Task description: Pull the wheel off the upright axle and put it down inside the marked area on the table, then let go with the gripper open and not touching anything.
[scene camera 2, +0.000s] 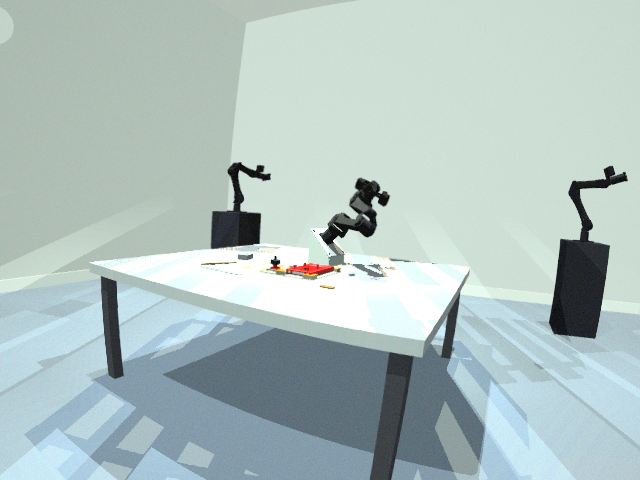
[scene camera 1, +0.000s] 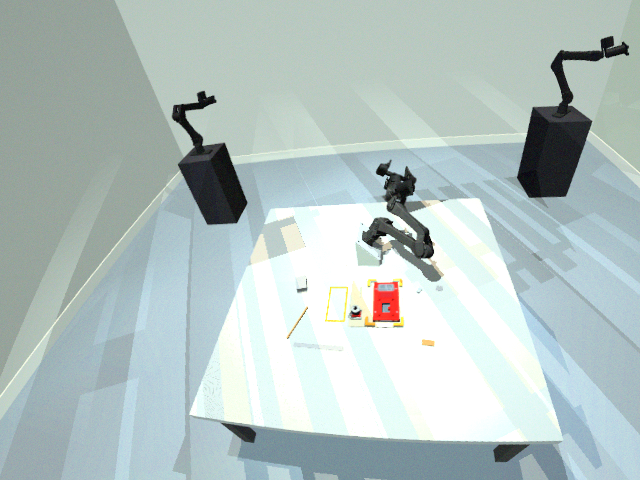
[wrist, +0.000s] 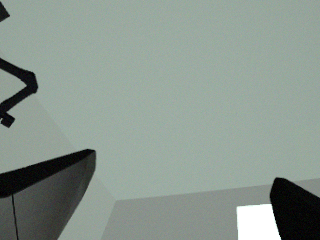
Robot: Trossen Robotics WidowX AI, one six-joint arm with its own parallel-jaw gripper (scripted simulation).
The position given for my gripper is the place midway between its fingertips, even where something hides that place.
Observation:
My gripper (wrist: 182, 173) is open, holding nothing. Also in view: a red plate (scene camera 1: 386, 295).
The wrist view misses the red plate: it is out of frame.

